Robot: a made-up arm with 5 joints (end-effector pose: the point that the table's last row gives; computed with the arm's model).
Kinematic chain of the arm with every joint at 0, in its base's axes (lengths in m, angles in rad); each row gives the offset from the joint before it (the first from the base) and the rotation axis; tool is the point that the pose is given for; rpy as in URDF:
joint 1: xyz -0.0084 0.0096 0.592 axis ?
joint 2: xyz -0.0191 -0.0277 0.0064 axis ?
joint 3: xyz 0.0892 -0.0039 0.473 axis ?
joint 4: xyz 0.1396 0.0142 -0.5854 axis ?
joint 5: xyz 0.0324 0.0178 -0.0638 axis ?
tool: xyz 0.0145 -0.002 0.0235 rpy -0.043 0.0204 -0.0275
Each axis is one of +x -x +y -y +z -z.
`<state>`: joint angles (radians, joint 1 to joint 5).
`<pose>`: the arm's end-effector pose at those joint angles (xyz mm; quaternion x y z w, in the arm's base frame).
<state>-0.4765 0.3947 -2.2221 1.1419 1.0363</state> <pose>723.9 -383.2 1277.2 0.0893 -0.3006 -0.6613 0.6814</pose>
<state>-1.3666 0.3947 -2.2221 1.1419 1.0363</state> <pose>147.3 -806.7 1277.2 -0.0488 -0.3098 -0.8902 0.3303</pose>
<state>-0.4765 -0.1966 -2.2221 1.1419 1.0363</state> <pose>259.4 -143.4 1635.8 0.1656 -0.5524 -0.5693 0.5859</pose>
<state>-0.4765 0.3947 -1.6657 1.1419 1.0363</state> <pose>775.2 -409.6 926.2 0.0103 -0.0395 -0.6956 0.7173</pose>
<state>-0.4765 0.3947 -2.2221 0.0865 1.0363</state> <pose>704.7 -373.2 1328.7 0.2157 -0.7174 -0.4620 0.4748</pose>
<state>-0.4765 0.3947 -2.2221 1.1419 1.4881</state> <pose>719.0 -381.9 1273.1 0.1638 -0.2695 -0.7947 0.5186</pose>
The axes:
joint 1: +z
joint 2: +y
joint 3: +y
joint 4: +y
joint 5: -z

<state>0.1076 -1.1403 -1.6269 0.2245 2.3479</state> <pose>-327.7 -33.5 1517.8 0.9039 -0.3021 -0.2646 0.1474</pose>
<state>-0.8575 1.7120 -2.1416 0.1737 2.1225</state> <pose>532.9 -632.7 -63.7 0.0855 -0.0799 -0.9907 0.0693</pose>
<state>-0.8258 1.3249 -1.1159 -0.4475 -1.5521</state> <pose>354.9 -362.4 -5.6 -0.1333 -0.0436 0.3379 0.9307</pose>
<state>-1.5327 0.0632 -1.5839 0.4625 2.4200</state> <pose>12.0 -726.6 1172.8 -0.2383 0.4394 0.7958 0.3418</pose>
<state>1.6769 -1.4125 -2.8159 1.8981 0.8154</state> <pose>114.7 -1037.4 967.3 0.8651 -0.2810 0.1627 0.3823</pose>
